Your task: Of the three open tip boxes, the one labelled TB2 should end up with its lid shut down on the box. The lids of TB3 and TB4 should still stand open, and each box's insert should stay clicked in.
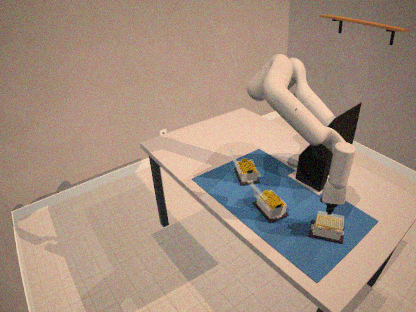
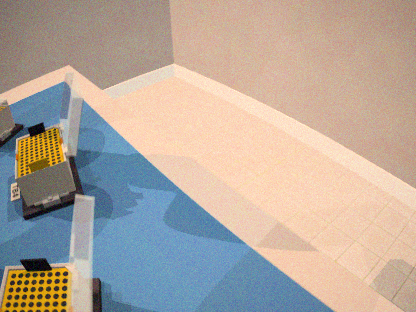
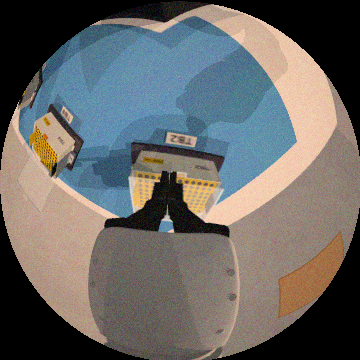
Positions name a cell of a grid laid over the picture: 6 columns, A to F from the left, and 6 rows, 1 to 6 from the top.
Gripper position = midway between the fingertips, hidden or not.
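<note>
Image 3 shows a tip box (image 3: B3) and another tip box (image 3: C3). My gripper (image 3: C4) is visible as well.
</note>
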